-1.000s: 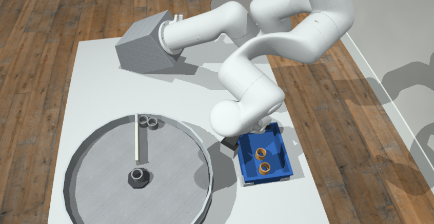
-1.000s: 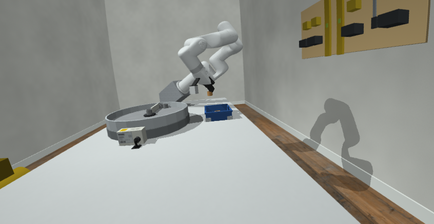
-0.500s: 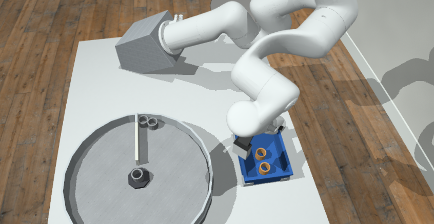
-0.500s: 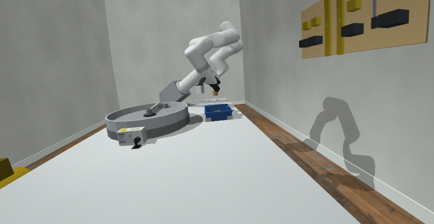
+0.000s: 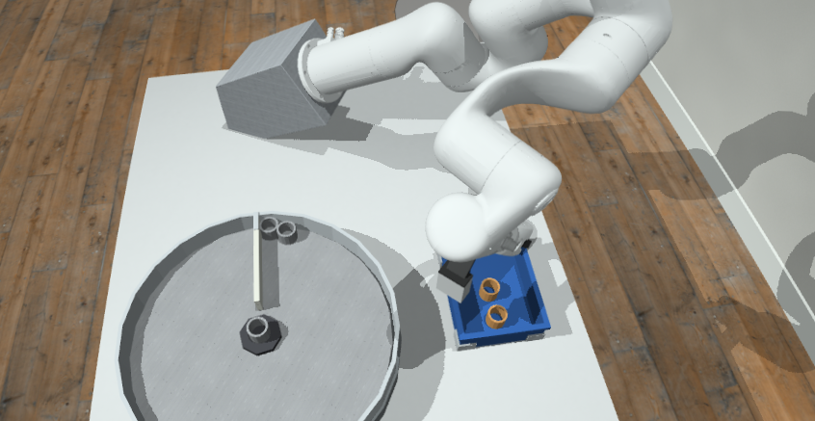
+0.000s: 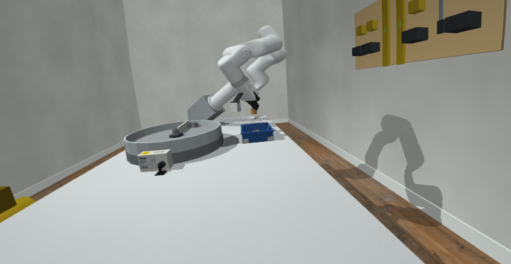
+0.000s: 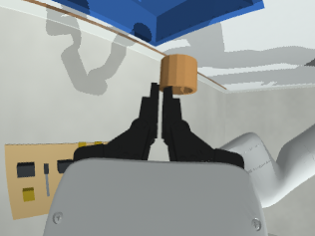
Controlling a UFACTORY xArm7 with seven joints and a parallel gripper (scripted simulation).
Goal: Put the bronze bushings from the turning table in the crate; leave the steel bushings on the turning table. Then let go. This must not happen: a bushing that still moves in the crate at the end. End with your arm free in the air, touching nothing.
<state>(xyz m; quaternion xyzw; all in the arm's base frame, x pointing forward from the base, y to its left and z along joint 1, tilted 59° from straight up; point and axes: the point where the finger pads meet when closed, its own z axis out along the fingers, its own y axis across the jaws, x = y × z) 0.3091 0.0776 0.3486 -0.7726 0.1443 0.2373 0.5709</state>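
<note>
Right now my hand is 130 mm above the blue crate and 40 mm short of it. From my hand the other things lie so: turning table (360 mm to the right, 160 mm ahead, 100 mm below).
</note>
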